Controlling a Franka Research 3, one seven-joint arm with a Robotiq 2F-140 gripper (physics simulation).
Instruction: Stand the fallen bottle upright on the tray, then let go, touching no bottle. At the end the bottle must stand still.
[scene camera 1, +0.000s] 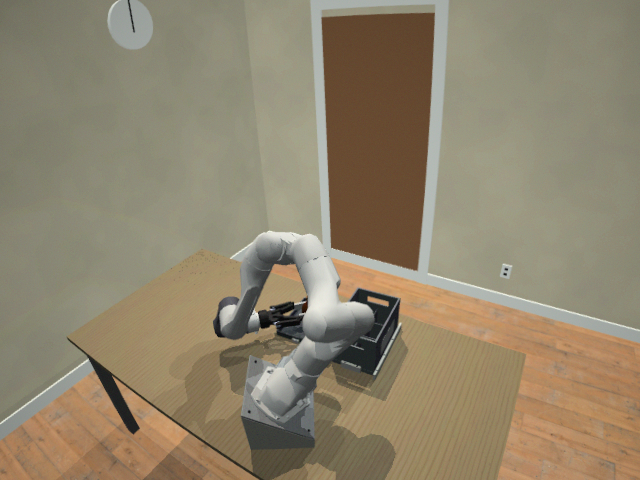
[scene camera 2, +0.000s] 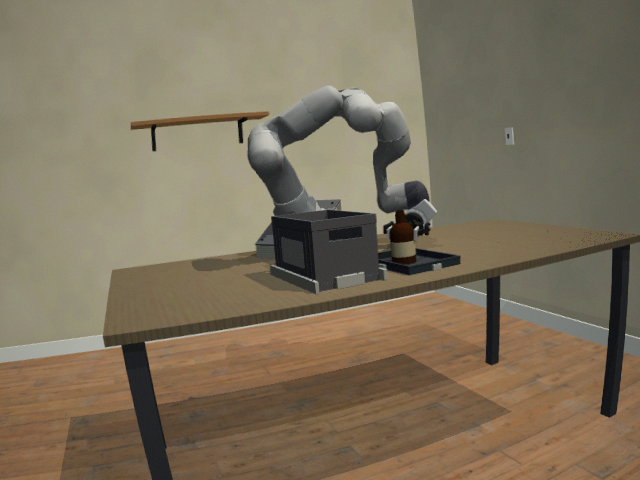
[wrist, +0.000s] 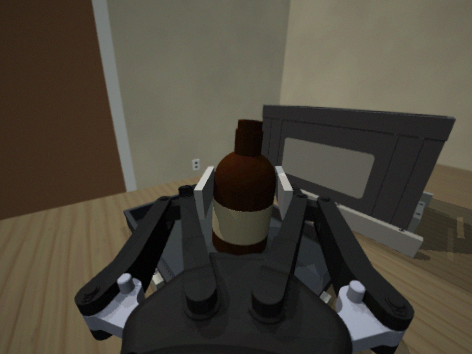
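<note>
The brown bottle with a cream label (scene camera 2: 402, 249) (wrist: 243, 222) is nearly upright over the tray (scene camera 2: 443, 260) (wrist: 175, 250); its neck points up. In scene camera 1 a small brown part of it (scene camera 1: 305, 306) shows behind the arm. My gripper (scene camera 1: 303, 313) (scene camera 2: 402, 232) (wrist: 244, 177) is shut on the bottle, with one pale pad on each side of its upper body, and reaches it from the side. The bottle's base is at the tray floor; whether it rests fully on it I cannot tell.
A dark grey crate (scene camera 1: 388, 338) (scene camera 2: 343, 258) (wrist: 340, 162) stands close beside the tray, inside pale low brackets (scene camera 2: 351, 280) (wrist: 380, 227). Its walls rise well above the tray. The arm's base (scene camera 1: 281, 431) stands on the table (scene camera 1: 444, 403) near the crate.
</note>
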